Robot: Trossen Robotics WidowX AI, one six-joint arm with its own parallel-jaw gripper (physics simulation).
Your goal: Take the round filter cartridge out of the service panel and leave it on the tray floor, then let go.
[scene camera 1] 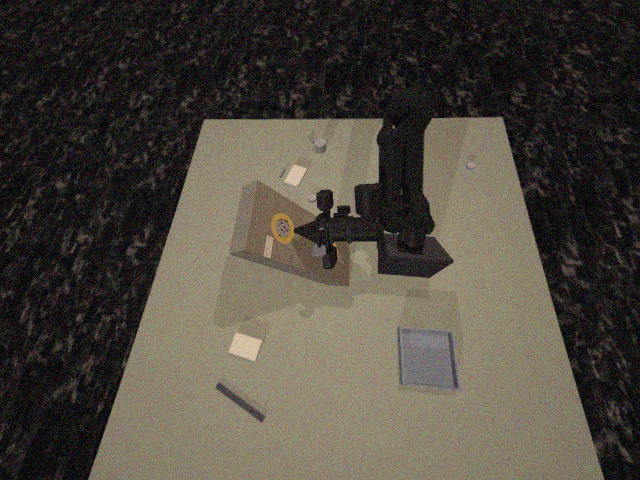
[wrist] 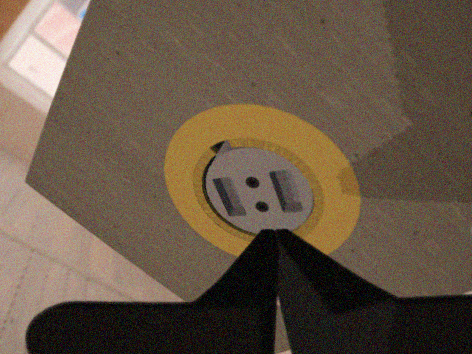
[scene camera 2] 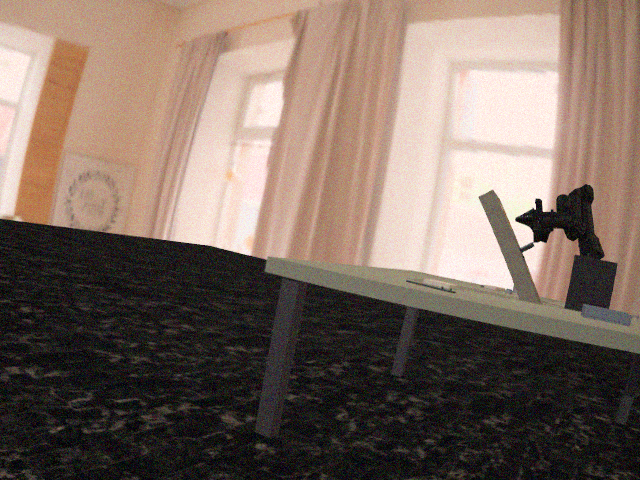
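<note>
The round grey filter cartridge (scene camera 1: 282, 227) (wrist: 270, 192) sits in its yellow ring (wrist: 182, 150) in the tilted brown service panel (scene camera 1: 258, 206) (scene camera 2: 509, 248) (wrist: 125, 100). Its face shows two slots and two dark holes, and a small pointed tab shows at its upper left edge in the wrist view. My gripper (scene camera 1: 296, 229) (scene camera 2: 517, 219) (wrist: 273, 242) is shut and empty. Its tips are in front of the panel, with a gap to the panel face in the scene camera 2 view, and overlap the cartridge's lower edge in the wrist view. The blue tray (scene camera 1: 455, 361) (scene camera 2: 605, 314) lies on the table.
A grey part and a second yellow ring show partly behind the gripper on the panel's lower right. A label (scene camera 1: 268, 246) is on the panel. Pale cards (scene camera 1: 245, 346) (scene camera 1: 295, 175), a dark bar (scene camera 1: 240, 401) and small grey cylinders (scene camera 1: 320, 145) (scene camera 1: 470, 165) lie on the table (scene camera 1: 336, 413).
</note>
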